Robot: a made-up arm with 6 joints. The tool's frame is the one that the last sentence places. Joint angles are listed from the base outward.
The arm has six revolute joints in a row. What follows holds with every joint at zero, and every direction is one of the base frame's. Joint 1 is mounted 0.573 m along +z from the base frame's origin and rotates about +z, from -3.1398 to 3.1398 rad. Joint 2 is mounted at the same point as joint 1 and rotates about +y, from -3.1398 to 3.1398 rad. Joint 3 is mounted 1.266 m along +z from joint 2 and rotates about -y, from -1.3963 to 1.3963 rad. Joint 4 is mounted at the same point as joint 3 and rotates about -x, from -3.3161 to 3.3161 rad. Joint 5 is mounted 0.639 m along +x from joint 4 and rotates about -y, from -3.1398 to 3.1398 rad. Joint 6 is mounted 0.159 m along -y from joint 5 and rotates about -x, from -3.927 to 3.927 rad. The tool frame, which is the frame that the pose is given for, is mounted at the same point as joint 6; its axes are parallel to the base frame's.
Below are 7 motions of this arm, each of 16 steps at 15 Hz.
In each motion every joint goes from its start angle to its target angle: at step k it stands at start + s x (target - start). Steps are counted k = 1, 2, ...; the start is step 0. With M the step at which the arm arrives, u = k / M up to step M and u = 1 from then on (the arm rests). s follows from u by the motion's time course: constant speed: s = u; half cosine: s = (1 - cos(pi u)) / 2; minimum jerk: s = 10 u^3 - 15 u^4 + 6 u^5.
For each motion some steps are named. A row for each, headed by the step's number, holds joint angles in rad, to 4 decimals.
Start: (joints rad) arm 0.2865 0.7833 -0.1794 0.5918 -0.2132 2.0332
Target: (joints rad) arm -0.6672 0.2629 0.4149 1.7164 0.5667 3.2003
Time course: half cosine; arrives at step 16
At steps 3, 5, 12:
3: 0.2061 0.7394 -0.1293 0.6866 -0.1475 2.1315
5: 0.0746 0.6677 -0.0473 0.8417 -0.0399 2.2925
12: -0.5275 0.3391 0.3279 1.5517 0.4525 3.0294

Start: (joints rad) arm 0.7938 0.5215 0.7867 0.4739 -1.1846 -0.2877
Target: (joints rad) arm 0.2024 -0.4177 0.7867 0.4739 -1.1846 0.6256
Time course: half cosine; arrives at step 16
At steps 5, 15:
5: 0.6624 0.3128 0.7867 0.4739 -1.1846 -0.0848
15: 0.2081 -0.4087 0.7867 0.4739 -1.1846 0.6168

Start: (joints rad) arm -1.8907 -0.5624 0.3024 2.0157 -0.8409 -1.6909
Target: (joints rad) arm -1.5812 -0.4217 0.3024 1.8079 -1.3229 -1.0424
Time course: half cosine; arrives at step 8
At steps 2, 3, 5, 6, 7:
2: -1.8454 -0.5418 0.3024 1.9853 -0.9115 -1.5959
3: -1.7952 -0.5190 0.3024 1.9516 -0.9897 -1.4907
5: -1.6767 -0.4651 0.3024 1.8720 -1.1741 -1.2426
6: -1.6265 -0.4423 0.3024 1.8383 -1.2523 -1.1374
7: -1.5930 -0.4271 0.3024 1.8158 -1.3046 -1.0671

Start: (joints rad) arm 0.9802 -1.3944 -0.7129 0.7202 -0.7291 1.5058
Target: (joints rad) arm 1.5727 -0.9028 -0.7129 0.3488 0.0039 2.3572
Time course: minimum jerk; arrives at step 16
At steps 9, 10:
9: 1.3452 -1.0916 -0.7129 0.4914 -0.2776 2.0302
10: 1.4096 -1.0381 -0.7129 0.4510 -0.1978 2.1229

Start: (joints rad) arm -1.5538 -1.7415 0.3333 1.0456 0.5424 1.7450
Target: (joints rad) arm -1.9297 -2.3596 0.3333 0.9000 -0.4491 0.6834
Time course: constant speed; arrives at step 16
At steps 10, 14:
10: -1.7887 -2.1278 0.3333 0.9546 -0.0773 1.0815
14: -1.8827 -2.2823 0.3333 0.9182 -0.3252 0.8161

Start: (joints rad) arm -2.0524 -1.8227 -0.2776 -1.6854 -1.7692 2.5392
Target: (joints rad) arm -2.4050 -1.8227 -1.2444 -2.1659 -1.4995 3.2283
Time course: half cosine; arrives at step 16
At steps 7, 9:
7: -2.1943 -1.8227 -0.6667 -1.8788 -1.6607 2.8165
9: -2.2631 -1.8227 -0.8553 -1.9725 -1.6080 2.9510

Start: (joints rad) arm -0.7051 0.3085 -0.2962 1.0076 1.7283 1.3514
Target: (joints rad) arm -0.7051 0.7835 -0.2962 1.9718 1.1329 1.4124
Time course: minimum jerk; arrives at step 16
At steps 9, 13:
9: -0.7051 0.6011 -0.2962 1.6015 1.3615 1.3890
13: -0.7051 0.7603 -0.2962 1.9248 1.1619 1.4094

